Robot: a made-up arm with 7 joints. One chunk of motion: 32 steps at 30 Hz.
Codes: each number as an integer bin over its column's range. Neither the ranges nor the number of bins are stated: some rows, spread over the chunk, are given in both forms.
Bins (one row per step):
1: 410 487 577 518 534 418
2: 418 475 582 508 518 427
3: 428 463 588 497 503 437
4: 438 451 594 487 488 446
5: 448 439 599 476 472 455
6: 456 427 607 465 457 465
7: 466 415 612 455 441 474
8: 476 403 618 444 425 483
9: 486 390 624 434 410 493
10: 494 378 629 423 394 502
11: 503 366 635 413 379 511
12: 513 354 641 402 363 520
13: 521 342 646 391 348 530
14: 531 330 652 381 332 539
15: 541 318 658 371 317 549
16: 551 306 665 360 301 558
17: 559 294 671 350 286 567
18: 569 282 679 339 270 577
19: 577 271 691 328 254 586
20: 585 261 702 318 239 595
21: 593 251 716 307 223 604
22: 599 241 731 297 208 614
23: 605 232 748 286 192 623
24: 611 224 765 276 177 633
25: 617 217 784 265 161 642
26: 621 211 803 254 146 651
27: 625 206 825 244 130 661
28: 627 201 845 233 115 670
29: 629 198 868 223 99 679
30: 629 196 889 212 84 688
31: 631 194 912 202 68 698
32: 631 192 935 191 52 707
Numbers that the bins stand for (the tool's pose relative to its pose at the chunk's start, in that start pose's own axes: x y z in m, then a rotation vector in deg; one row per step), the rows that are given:
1: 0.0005 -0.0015 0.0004 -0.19 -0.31 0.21
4: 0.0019 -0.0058 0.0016 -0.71 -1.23 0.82
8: 0.0038 -0.0116 0.0033 -1.44 -2.49 1.64
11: 0.0052 -0.0160 0.0045 -1.97 -3.41 2.25
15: 0.0071 -0.0218 0.0061 -2.69 -4.65 3.09
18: 0.0085 -0.0261 0.0076 -3.23 -5.59 3.71
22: 0.0100 -0.0311 0.0112 -3.95 -6.84 4.52
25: 0.0109 -0.0339 0.0149 -4.49 -7.78 5.14
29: 0.0115 -0.0362 0.0208 -5.21 -9.02 5.95
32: 0.0116 -0.0369 0.0255 -5.75 -9.96 6.57
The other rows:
2: 0.0009 -0.0029 0.0008 -0.36 -0.63 0.40
3: 0.0014 -0.0044 0.0012 -0.54 -0.93 0.62
5: 0.0024 -0.0073 0.0020 -0.90 -1.55 1.02
6: 0.0028 -0.0087 0.0025 -1.09 -1.85 1.24
7: 0.0033 -0.0102 0.0029 -1.26 -2.17 1.44
9: 0.0043 -0.0132 0.0037 -1.61 -2.79 1.86
10: 0.0047 -0.0146 0.0041 -1.80 -3.11 2.06
12: 0.0057 -0.0175 0.0049 -2.16 -3.73 2.45
13: 0.0061 -0.0189 0.0053 -2.35 -4.03 2.67
14: 0.0066 -0.0204 0.0057 -2.52 -4.35 2.87
16: 0.0076 -0.0232 0.0066 -2.87 -4.97 3.29
17: 0.0080 -0.0247 0.0070 -3.04 -5.27 3.49
19: 0.0089 -0.0274 0.0084 -3.42 -5.91 3.90
20: 0.0093 -0.0286 0.0092 -3.59 -6.22 4.10
21: 0.0097 -0.0298 0.0102 -3.78 -6.54 4.30
23: 0.0103 -0.0321 0.0124 -4.13 -7.16 4.72
24: 0.0106 -0.0331 0.0136 -4.30 -7.46 4.94
26: 0.0111 -0.0347 0.0163 -4.68 -8.08 5.34
27: 0.0113 -0.0353 0.0178 -4.85 -8.40 5.56
28: 0.0114 -0.0359 0.0192 -5.04 -8.70 5.75
30: 0.0115 -0.0365 0.0223 -5.39 -9.32 6.15
31: 0.0116 -0.0367 0.0239 -5.56 -9.64 6.37

